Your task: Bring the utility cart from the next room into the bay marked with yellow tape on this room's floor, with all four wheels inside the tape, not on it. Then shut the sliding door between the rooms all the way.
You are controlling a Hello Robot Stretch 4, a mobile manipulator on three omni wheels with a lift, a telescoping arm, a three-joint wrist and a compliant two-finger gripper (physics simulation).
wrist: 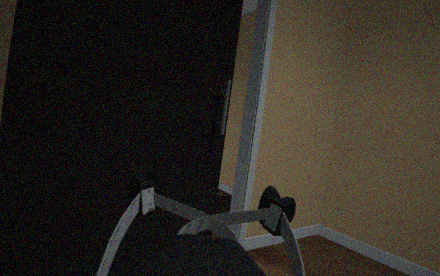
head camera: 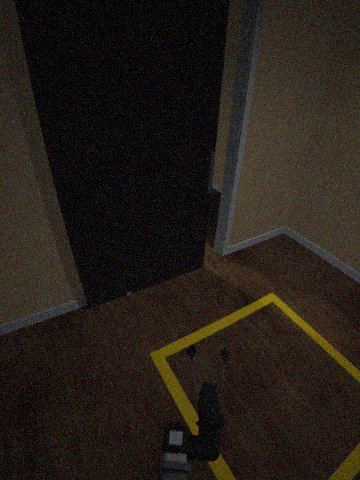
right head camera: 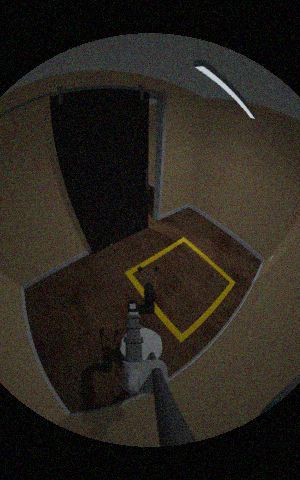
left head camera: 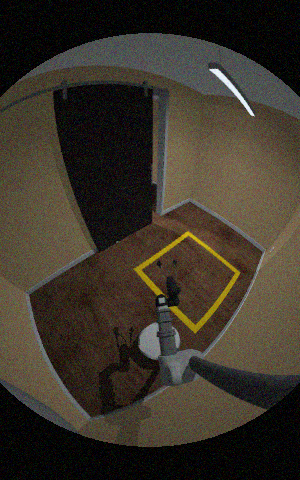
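Pixels of known places: gripper, between the fingertips: (wrist: 212, 194) (head camera: 208, 346) (right head camera: 147, 265) (left head camera: 165, 259); robot's base, origin of its link: (right head camera: 141, 345) (left head camera: 157, 340).
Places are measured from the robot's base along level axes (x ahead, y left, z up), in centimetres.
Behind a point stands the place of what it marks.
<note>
The dark sliding door (head camera: 125, 150) {x 150.4, y 40.2, z 113.2 cm} (left head camera: 110, 160) {x 153.8, y 35.2, z 121.3 cm} (right head camera: 105, 165) {x 154.2, y 34.5, z 119.2 cm} (wrist: 110, 100) {x 149.6, y 41.3, z 86.3 cm} covers most of the doorway. A narrow gap stands at its right edge, beside the grey door frame (head camera: 240, 115) {x 206.9, y -31.1, z 127.7 cm} (wrist: 252, 125) {x 206.3, y -31.4, z 85.1 cm}. Its upright handle (wrist: 226, 107) {x 177.0, y -11.9, z 92.1 cm} shows near that edge in the wrist view. The yellow tape (head camera: 215, 328) {x 119.6, y -23.0, z -2.7 cm} (left head camera: 214, 253) {x 105.5, y -105.3, z -2.6 cm} (right head camera: 208, 261) {x 105.4, y -103.6, z -2.7 cm} outlines a bay on the floor at the right. My gripper (head camera: 208, 352) {x 57.9, y -8.9, z 73.7 cm} (left head camera: 167, 263) {x 57.9, y -8.9, z 73.7 cm} (right head camera: 148, 269) {x 57.9, y -8.9, z 73.7 cm} (wrist: 212, 194) {x 57.9, y -8.9, z 73.7 cm} is open, nothing between its fingers, seen over the bay's left corner and apart from the door. The utility cart cannot be made out.
A low dark shape (head camera: 212, 215) {x 186.2, y -13.6, z 53.6 cm} shows in the gap; I cannot tell what it is. Walls with pale baseboards (head camera: 40, 317) {x 111.2, y 106.7, z 1.7 cm} (left head camera: 227, 225) {x 166.3, y -170.8, z -1.6 cm} enclose the room, close behind the bay. My round white base (left head camera: 147, 342) {x -0.1, y 10.9, z 18.7 cm} (right head camera: 150, 342) {x 4.0, y -9.3, z 18.7 cm} is near the bay's lower left side. The picture is dim.
</note>
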